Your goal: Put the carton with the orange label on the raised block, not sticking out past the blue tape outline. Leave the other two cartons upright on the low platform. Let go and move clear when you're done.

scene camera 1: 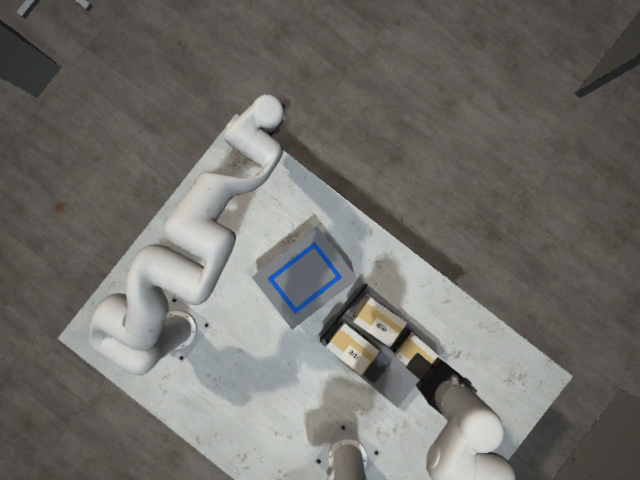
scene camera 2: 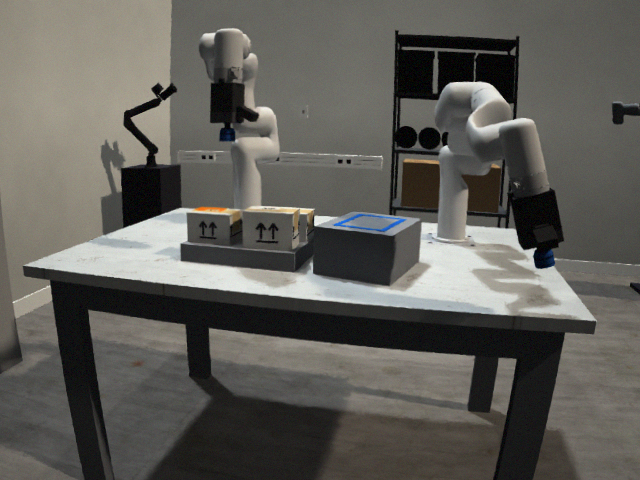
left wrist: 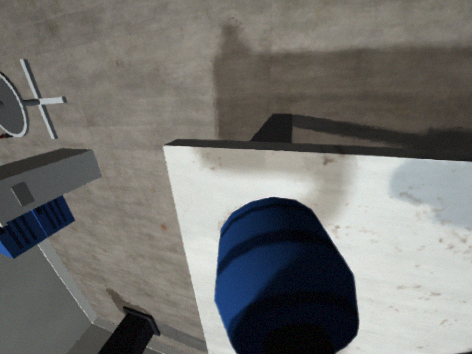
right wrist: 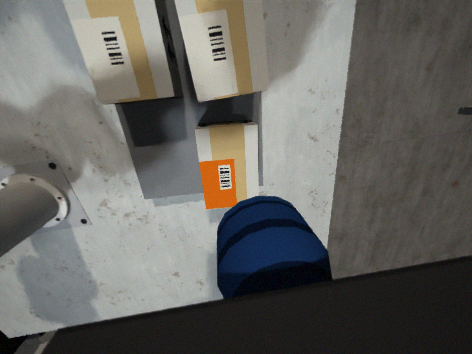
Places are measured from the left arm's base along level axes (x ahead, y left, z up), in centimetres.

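Where they show: left end effector, tool point: (scene camera 2: 545, 265) (left wrist: 270, 241); right end effector, tool point: (scene camera 2: 227, 140) (right wrist: 260, 234); left arm's base, origin of the base link: (scene camera 1: 178, 329) (scene camera 2: 450, 239); right arm's base, origin of the base link: (scene camera 1: 347, 456) (right wrist: 36, 200).
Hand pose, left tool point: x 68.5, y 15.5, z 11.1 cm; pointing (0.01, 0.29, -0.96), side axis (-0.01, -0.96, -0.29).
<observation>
Things, the pixels of their centre, and the offset from my left tool point. "spot": a spot on its surface instead. Level surfaces: height alone.
- carton with the orange label, body centre: (right wrist: 228, 162) (scene camera 2: 215, 225) (scene camera 1: 417, 355) dx -26.6, dy -80.6, dz -2.2 cm
- low platform, body centre: (right wrist: 193, 108) (scene camera 2: 251, 247) (scene camera 1: 381, 344) dx -31.3, dy -71.7, dz -8.7 cm
- raised block, body centre: (scene camera 2: 370, 244) (scene camera 1: 305, 276) dx -28.3, dy -38.6, dz -5.1 cm
- blue tape outline, surface spot: (scene camera 2: 361, 227) spot: dx -20.0, dy -40.1, dz +1.1 cm
- white table, its level: dz -11.1 cm
The carton with the orange label (scene camera 1: 412, 349) (scene camera 2: 211, 227) (right wrist: 218, 182) stands upright on the low platform (scene camera 1: 395, 380) (scene camera 2: 235, 256) (right wrist: 165, 175). The two other cartons (scene camera 1: 381, 321) (scene camera 1: 353, 347) (right wrist: 120, 60) (right wrist: 220, 55) stand upright there too. The raised block (scene camera 1: 330, 252) (scene camera 2: 356, 254) beside the platform bears the blue tape outline (scene camera 1: 292, 261) (scene camera 2: 361, 227); nothing stands on it. My right gripper (scene camera 2: 227, 134) (right wrist: 272, 245) holds nothing, cup downward, well above the orange-labelled carton; its cup is hidden in scene camera 1. My left gripper (scene camera 2: 544, 258) (left wrist: 287, 280) holds nothing, near a table corner away from the cartons.
The white table (scene camera 1: 496, 356) (scene camera 2: 144, 268) (left wrist: 400, 260) (right wrist: 305, 135) bears both arms. The raised block stands taller than the low platform, close beside it. A shelf rack (scene camera 2: 394, 118) and a black pedestal (scene camera 2: 149, 193) stand behind the table.
</observation>
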